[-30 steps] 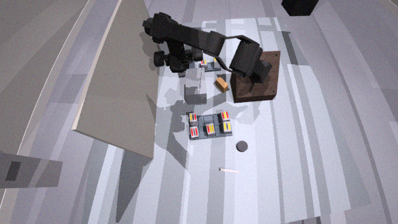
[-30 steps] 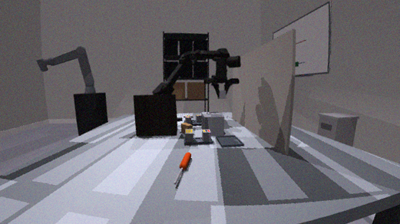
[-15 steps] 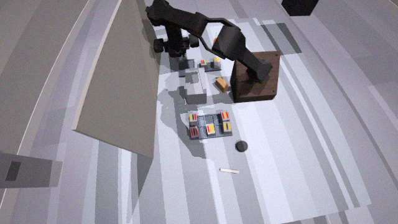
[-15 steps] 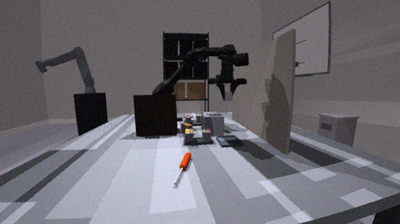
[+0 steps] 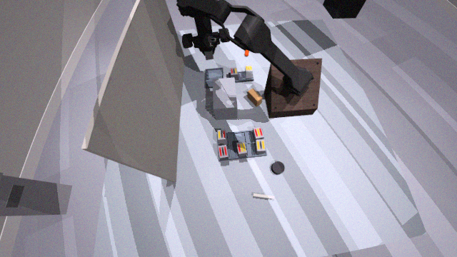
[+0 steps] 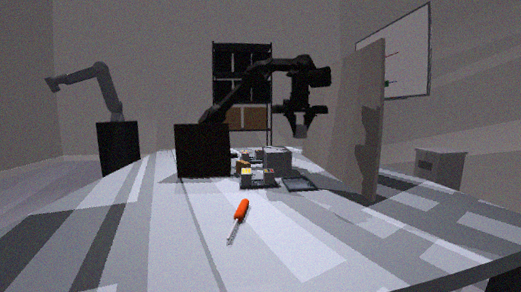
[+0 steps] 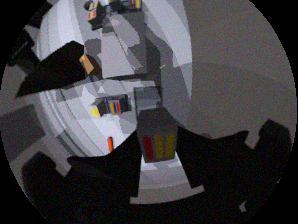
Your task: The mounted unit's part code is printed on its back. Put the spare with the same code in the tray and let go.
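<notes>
Now: the flat grey-blue tray 17 cm below my gripper tip and 1 cm to the right of it. Also, from my gripper tip: tall slanted panel: 18 cm ahead, 15 cm to the left, 5 cm above; stand: 17 cm below, 14 cm behind.
</notes>
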